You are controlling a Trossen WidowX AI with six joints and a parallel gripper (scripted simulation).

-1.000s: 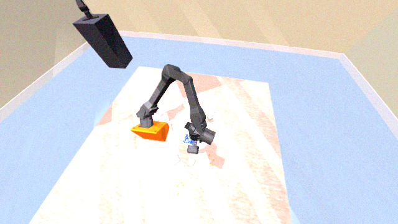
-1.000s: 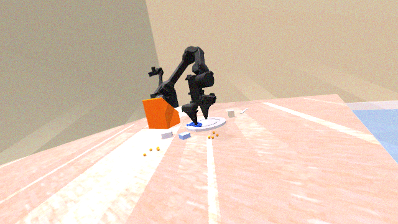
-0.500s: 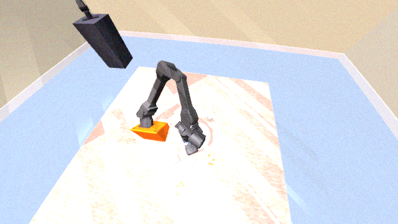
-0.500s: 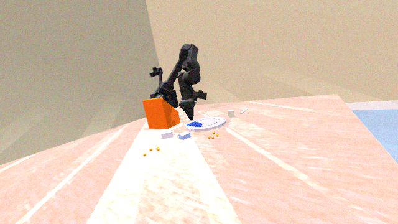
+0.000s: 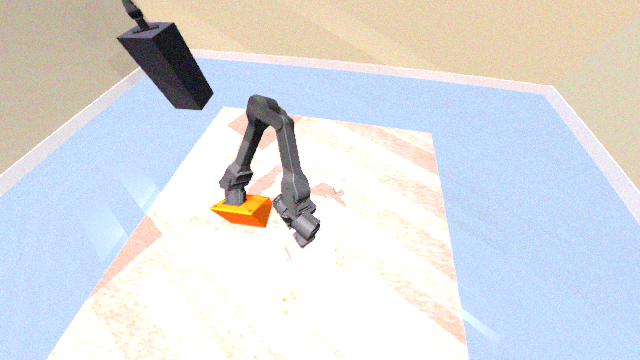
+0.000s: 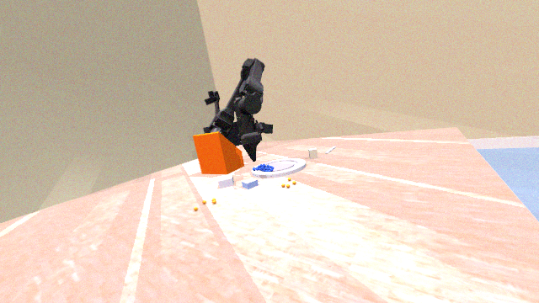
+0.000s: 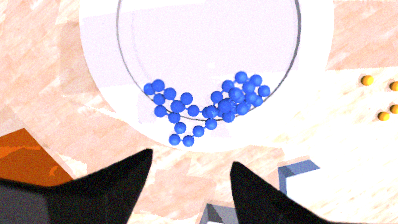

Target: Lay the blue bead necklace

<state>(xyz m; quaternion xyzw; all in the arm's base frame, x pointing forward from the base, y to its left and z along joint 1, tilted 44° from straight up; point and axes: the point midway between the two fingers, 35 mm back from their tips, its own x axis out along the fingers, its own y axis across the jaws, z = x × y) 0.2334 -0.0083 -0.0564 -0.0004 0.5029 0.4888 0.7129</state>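
The round white bead board lies 6 cm ahead of my gripper tip, 6 cm to the left of it and 4 cm below it. From my gripper tip the other things lie so: white block (4 cm behind, 11 cm to the right, 4 cm below); light blue cube (6 cm ahead, 11 cm to the right, 4 cm below); beige cube (15 cm ahead, 20 cm to the left, 3 cm below).
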